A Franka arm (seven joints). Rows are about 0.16 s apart.
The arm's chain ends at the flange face. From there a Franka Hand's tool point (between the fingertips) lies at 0.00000 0.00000 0.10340 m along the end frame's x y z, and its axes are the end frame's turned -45 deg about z.
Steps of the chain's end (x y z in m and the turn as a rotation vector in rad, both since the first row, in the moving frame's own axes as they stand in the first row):
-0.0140, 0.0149, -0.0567, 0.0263, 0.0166, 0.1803
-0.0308, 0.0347, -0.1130, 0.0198, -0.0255, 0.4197
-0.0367, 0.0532, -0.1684, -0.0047, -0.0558, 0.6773
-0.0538, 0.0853, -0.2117, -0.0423, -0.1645, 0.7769
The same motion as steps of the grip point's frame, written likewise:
-0.0173, 0.0002, -0.0567, 0.0069, 0.0303, 0.1803
-0.0460, -0.0005, -0.1131, 0.0320, -0.0040, 0.4197
-0.0664, 0.0068, -0.1686, 0.0361, -0.0428, 0.6773
-0.1086, 0.0087, -0.2131, 0.0864, -0.1462, 0.7769

